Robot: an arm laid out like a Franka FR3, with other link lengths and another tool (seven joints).
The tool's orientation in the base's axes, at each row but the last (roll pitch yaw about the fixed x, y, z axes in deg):
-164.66, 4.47, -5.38
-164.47, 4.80, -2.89
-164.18, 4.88, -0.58
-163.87, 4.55, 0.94
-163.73, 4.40, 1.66
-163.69, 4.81, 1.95
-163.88, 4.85, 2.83
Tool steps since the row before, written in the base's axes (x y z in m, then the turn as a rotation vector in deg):
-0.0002, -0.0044, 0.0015, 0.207, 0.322, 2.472
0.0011, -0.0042, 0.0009, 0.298, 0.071, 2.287
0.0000, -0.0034, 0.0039, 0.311, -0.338, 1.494
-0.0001, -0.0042, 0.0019, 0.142, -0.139, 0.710
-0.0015, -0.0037, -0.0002, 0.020, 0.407, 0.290
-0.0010, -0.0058, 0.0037, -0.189, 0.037, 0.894
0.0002, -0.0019, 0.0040, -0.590, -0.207, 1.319
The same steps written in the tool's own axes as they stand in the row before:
0.0001, 0.0038, -0.0026, -0.017, -0.983, -2.300
0.0012, 0.0037, -0.0021, 0.102, -0.700, -2.196
-0.0003, 0.0022, -0.0047, 0.186, -0.091, -1.549
-0.0003, 0.0035, -0.0030, 0.083, -0.064, -0.730
-0.0016, 0.0036, -0.0007, 0.009, -0.472, -0.166
-0.0015, 0.0045, -0.0051, -0.262, -0.287, -0.828
-0.0002, 0.0007, -0.0044, -0.709, -0.180, -1.263

